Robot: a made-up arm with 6 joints. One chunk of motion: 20 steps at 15 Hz.
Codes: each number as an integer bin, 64 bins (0 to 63) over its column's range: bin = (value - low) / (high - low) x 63, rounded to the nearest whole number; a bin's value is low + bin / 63 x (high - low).
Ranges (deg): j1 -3..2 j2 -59..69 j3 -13..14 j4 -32..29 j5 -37..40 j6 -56..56
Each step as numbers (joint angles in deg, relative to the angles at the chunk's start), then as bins.
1 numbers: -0.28 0.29 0.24 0.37 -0.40 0.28
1 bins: 34 29 31 33 30 32
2 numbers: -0.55 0.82 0.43 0.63 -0.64 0.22
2 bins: 31 29 31 34 30 32
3 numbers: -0.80 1.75 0.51 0.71 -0.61 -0.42
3 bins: 28 30 32 34 30 31
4 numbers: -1.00 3.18 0.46 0.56 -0.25 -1.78
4 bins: 25 31 31 34 30 30
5 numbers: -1.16 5.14 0.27 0.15 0.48 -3.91
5 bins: 23 32 31 33 31 29
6 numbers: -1.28 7.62 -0.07 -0.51 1.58 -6.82
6 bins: 22 33 30 33 32 28
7 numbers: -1.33 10.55 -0.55 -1.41 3.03 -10.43
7 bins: 21 34 29 32 33 26
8 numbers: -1.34 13.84 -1.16 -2.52 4.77 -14.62
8 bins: 21 36 28 30 34 23
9 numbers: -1.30 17.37 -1.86 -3.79 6.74 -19.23
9 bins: 21 38 26 29 36 21
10 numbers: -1.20 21.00 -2.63 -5.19 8.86 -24.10
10 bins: 23 39 24 28 38 18
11 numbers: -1.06 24.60 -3.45 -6.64 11.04 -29.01
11 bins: 24 41 22 26 39 15
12 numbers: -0.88 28.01 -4.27 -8.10 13.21 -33.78
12 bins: 27 43 20 25 41 12
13 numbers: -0.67 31.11 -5.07 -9.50 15.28 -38.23
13 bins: 29 44 19 23 43 10
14 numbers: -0.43 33.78 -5.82 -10.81 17.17 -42.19
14 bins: 32 46 17 22 44 8
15 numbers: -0.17 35.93 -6.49 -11.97 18.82 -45.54
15 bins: 36 47 15 21 46 6
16 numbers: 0.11 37.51 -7.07 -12.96 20.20 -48.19
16 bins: 39 48 14 20 47 4
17 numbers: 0.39 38.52 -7.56 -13.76 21.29 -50.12
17 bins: 43 48 13 19 48 3
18 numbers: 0.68 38.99 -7.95 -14.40 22.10 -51.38
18 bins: 46 48 12 18 48 3
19 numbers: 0.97 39.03 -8.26 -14.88 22.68 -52.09
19 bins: 50 48 11 18 49 2
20 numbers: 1.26 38.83 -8.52 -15.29 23.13 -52.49
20 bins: 54 48 10 17 49 2
